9 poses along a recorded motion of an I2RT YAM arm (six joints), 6.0 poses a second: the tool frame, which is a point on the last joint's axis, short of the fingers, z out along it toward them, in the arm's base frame.
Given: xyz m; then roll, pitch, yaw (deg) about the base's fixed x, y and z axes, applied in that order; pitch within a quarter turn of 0, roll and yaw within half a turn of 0.
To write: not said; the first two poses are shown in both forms.
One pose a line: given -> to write
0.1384, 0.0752, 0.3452, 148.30, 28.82, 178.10 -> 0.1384, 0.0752, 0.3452, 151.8, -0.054, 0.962, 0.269
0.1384, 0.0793, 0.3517, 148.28, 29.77, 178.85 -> 0.1384, 0.0793, 0.3517, 151.1, -0.063, 0.961, 0.270
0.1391, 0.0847, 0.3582, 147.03, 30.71, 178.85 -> 0.1391, 0.0847, 0.3582, 150.3, -0.068, 0.957, 0.280
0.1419, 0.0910, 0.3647, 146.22, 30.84, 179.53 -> 0.1419, 0.0910, 0.3647, 150.4, -0.076, 0.954, 0.289
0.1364, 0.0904, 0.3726, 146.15, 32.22, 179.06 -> 0.1364, 0.0904, 0.3726, 148.9, -0.076, 0.955, 0.288
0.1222, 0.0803, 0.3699, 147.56, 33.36, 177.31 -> 0.1222, 0.0803, 0.3699, 147.3, -0.061, 0.960, 0.272
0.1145, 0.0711, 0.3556, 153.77, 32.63, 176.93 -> 0.1145, 0.0711, 0.3556, 147.6, -0.040, 0.975, 0.219
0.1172, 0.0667, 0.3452, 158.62, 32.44, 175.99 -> 0.1172, 0.0667, 0.3452, 147.4, -0.020, 0.984, 0.175
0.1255, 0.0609, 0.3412, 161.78, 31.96, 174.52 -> 0.1255, 0.0609, 0.3412, 147.6, 0.002, 0.989, 0.145
